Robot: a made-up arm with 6 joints.
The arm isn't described. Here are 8 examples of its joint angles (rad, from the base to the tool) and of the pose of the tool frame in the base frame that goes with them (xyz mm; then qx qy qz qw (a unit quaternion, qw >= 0)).
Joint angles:
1: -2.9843 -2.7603 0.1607 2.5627 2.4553 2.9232
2: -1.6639 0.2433 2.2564 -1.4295 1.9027 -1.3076
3: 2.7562 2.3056 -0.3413 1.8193 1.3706 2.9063
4: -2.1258 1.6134 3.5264 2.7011 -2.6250 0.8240
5: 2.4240 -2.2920 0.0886 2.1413 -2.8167 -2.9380
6: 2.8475 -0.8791 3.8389 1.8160 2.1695 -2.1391
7: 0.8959 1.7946 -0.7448 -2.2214 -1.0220 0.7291
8: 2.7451 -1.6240 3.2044 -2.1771 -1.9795 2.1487
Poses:
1: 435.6 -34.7 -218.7 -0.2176 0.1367 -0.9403 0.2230
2: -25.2 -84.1 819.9 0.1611 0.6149 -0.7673 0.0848
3: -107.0 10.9 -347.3 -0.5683 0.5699 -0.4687 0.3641
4: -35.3 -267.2 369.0 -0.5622 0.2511 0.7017 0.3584
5: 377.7 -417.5 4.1 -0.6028 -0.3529 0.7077 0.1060
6: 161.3 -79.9 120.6 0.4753 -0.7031 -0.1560 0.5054
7: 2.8 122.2 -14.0 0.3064 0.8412 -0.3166 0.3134
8: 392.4 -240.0 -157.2 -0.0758 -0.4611 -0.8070 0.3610
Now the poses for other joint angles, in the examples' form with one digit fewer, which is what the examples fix.
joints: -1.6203 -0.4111 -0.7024 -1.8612 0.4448 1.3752
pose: 31 -75 310 0.245 -0.043 -0.851 0.462
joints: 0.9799 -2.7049 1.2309 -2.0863 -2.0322 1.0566
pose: -290 -324 -324 0.581 0.789 0.163 0.115
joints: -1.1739 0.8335 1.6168 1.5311 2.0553 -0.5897
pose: 148 -365 685 -0.729 -0.190 0.353 0.554
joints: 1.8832 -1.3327 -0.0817 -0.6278 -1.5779 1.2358
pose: 163 -181 474 -0.256 -0.438 0.840 0.193
